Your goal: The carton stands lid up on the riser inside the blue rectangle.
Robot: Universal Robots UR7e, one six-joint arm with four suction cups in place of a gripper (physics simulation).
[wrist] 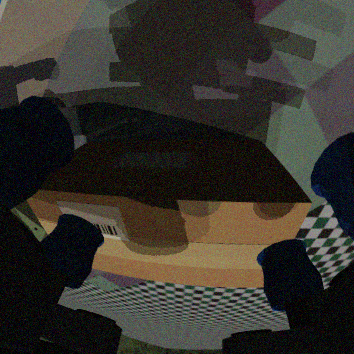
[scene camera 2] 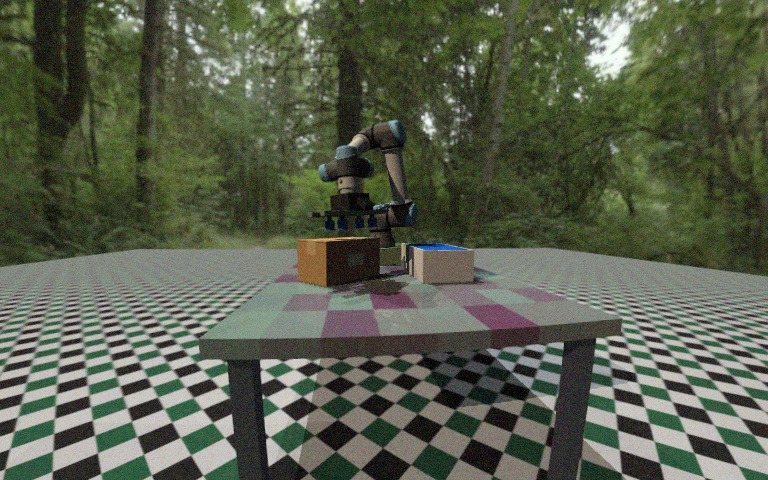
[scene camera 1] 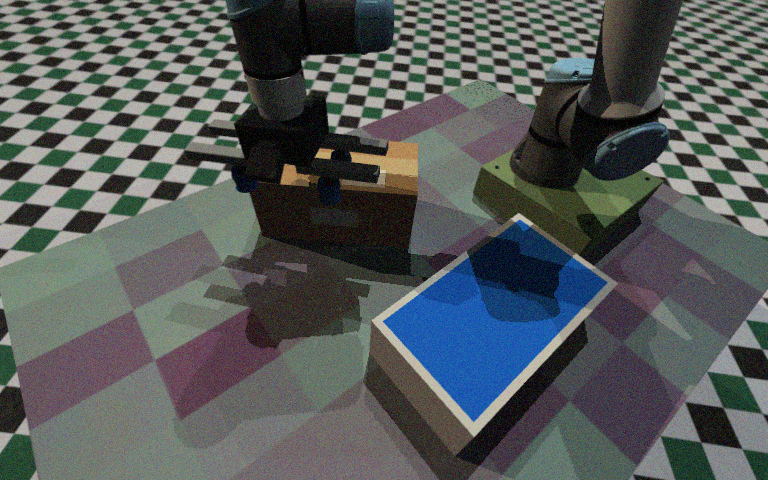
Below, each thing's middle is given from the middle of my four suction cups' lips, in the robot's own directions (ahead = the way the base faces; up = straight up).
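The riser (scene camera 1: 459, 346) is 37 cm to the left of my suction cup, 10 cm behind it and 15 cm below it. As for the brown carton (scene camera 1: 382, 214), my suction cup is 12 cm past it and 2 cm to the left of it, at 13 cm above it. Going by their middles, the brown carton is the nearest to my suction cup of the things named here.
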